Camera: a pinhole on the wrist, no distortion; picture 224 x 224 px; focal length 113.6 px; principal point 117.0 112.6 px. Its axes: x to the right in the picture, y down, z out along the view. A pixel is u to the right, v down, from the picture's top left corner.
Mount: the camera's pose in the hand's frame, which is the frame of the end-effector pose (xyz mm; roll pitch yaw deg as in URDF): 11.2 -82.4 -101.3 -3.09 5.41 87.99
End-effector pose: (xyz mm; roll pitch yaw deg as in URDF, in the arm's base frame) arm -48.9 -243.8 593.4 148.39 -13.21 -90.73
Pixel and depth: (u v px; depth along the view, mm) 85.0 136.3 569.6
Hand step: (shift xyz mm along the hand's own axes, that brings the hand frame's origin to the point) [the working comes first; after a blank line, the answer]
In the camera's frame: -160.5 118.8 569.6

-141.8 -183.8 473.7
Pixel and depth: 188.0 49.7 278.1
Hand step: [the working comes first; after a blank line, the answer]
In the camera's frame: 173.8 -154.0 278.1

156.9 112.6 167.0
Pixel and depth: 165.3 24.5 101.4
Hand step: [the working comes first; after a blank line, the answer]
In the camera's frame: 43.1 -78.6 101.4

86.1 -32.1 -0.3
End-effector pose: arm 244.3 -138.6 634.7 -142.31 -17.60 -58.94
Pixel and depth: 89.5 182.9 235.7
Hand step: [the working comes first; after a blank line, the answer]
In the camera's frame: -57.1 145.9 235.7

-148.3 -112.2 130.6
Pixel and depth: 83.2 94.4 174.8
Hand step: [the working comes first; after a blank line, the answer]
In the camera's frame: -52.0 -28.0 174.8

28.5 -118.2 78.9
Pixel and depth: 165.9 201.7 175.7
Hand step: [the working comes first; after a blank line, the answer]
In the camera's frame: 75.6 137.8 175.7

-132.6 13.8 58.8
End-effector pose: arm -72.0 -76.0 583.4 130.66 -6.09 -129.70
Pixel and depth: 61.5 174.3 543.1
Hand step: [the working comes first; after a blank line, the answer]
In the camera's frame: -265.3 295.0 543.1

-319.9 -285.4 447.8
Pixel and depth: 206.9 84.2 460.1
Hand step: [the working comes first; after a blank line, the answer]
In the camera's frame: 364.1 -115.0 460.1

115.5 320.6 327.9
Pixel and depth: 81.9 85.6 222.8
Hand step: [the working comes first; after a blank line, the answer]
In the camera's frame: -68.8 -53.0 222.8

50.4 -131.1 129.5
